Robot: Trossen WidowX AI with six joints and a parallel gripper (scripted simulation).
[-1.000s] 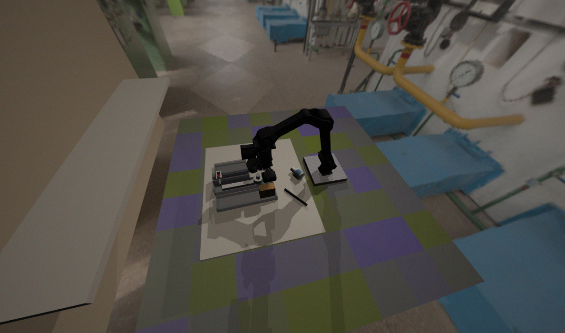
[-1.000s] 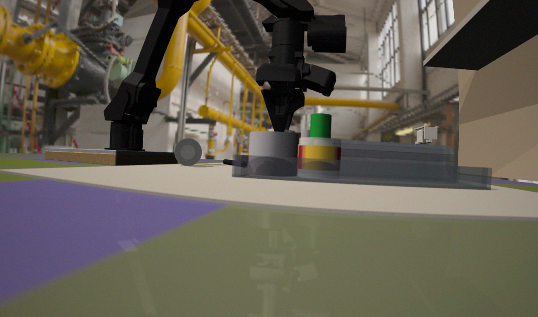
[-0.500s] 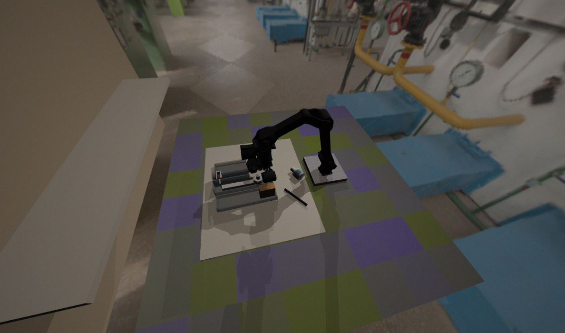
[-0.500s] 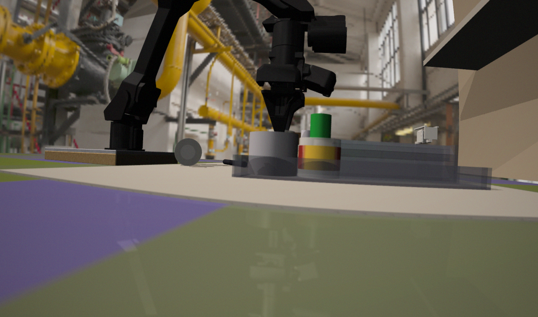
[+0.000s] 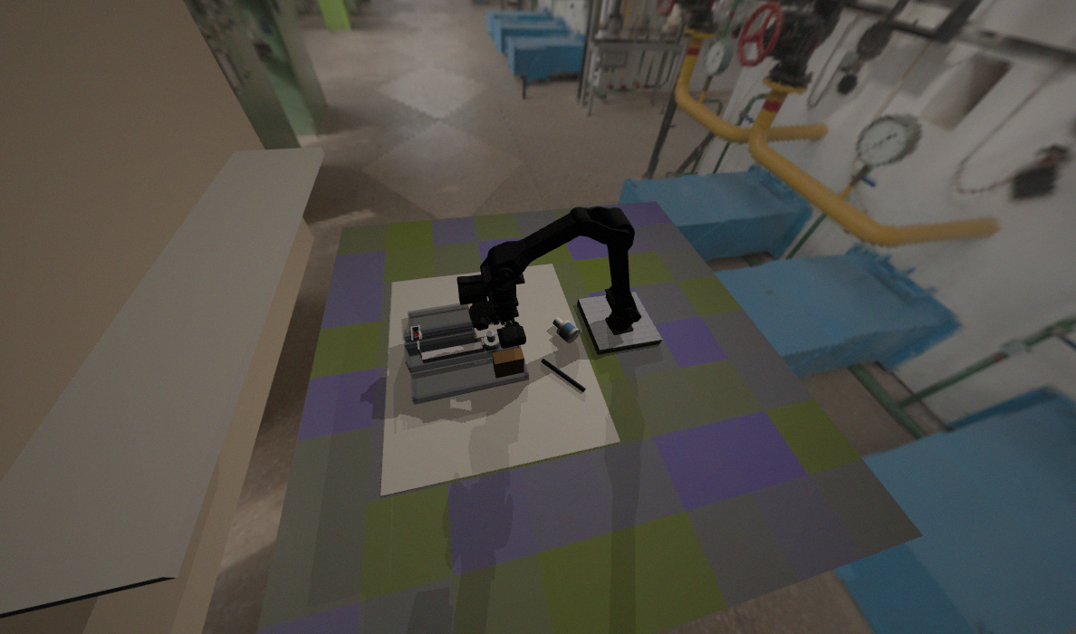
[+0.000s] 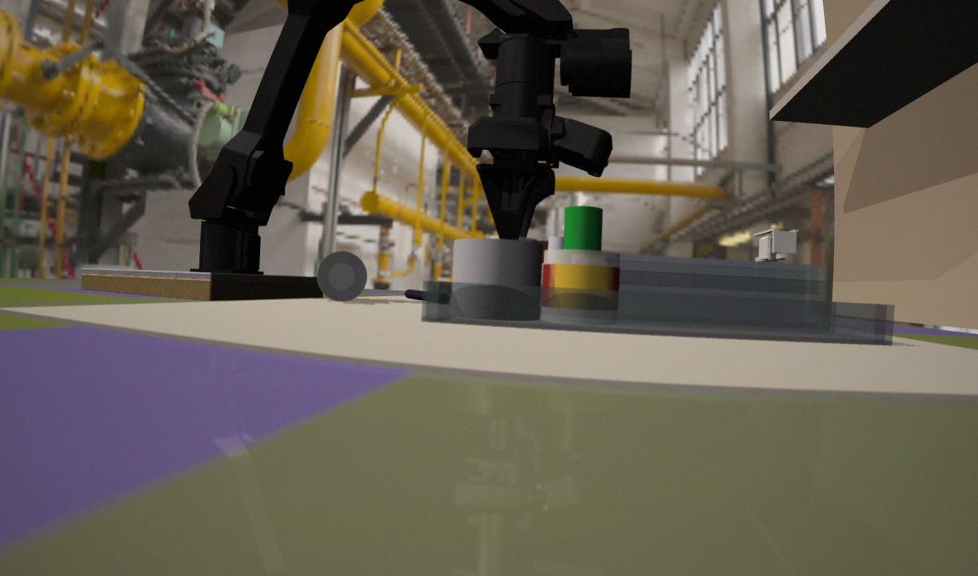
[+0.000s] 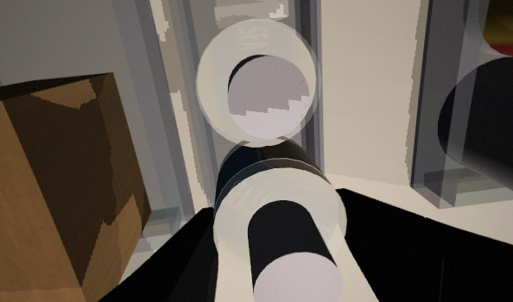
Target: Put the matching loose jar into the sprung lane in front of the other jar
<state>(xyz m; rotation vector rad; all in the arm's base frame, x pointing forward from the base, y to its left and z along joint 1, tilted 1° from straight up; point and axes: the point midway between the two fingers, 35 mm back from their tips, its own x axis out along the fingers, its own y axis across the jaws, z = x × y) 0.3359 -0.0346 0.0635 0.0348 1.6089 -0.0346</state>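
My gripper tip is now 80 mm to the right of the brown box, 20 mm short of it and 20 mm above it. From my gripper tip the other things lie so: red mark 230 mm ahead, 50 mm to the right, 20 mm above; then black rod 140 mm to the left, 120 mm behind, 50 mm below; then grey cylinder 130 mm to the right, 30 mm below.
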